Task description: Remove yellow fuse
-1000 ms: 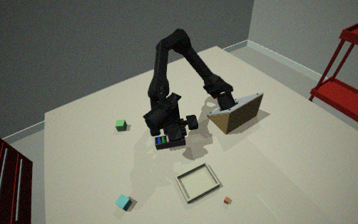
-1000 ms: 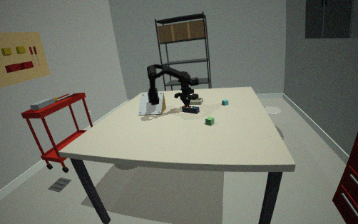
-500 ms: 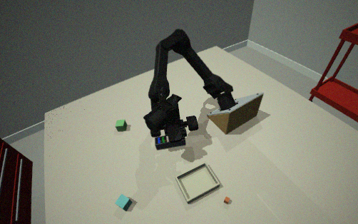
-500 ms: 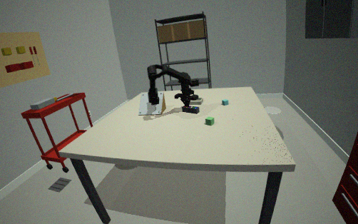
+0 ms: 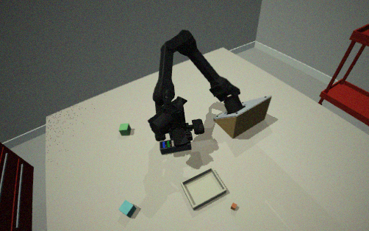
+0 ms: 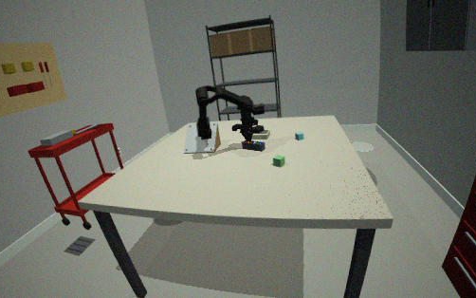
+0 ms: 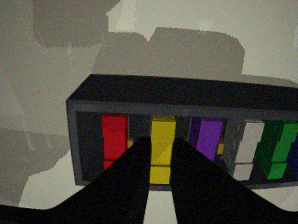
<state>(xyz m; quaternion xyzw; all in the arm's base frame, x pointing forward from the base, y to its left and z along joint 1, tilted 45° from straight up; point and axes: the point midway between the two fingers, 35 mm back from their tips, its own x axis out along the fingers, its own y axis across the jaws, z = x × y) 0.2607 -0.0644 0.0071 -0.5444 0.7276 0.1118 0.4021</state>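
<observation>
My gripper tip is 50 mm short of the green fuse, 30 mm to the left of it and 10 mm above it. The rest, counted from my gripper tip: yellow fuse: 10 mm below; tray: 50 mm ahead, 200 mm to the left, 30 mm below.
</observation>
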